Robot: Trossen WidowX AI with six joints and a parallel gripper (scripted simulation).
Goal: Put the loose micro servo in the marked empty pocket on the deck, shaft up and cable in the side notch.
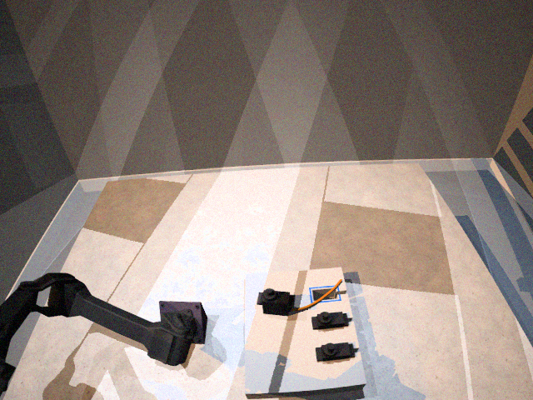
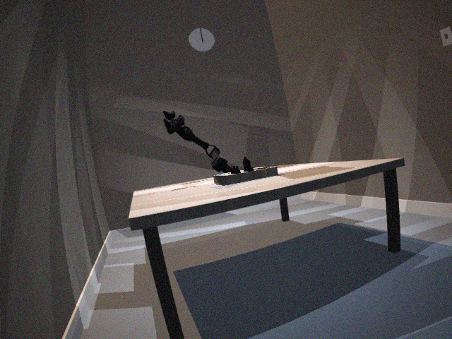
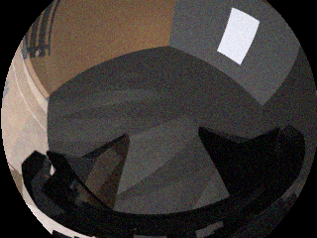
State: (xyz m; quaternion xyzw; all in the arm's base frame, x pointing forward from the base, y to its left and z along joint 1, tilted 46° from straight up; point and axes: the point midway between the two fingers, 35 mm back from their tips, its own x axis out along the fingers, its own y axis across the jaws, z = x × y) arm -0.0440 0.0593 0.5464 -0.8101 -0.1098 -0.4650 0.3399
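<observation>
My gripper tip is now 46 cm above the robot deck, 33 cm to the right of it and 31 cm short of it.
</observation>
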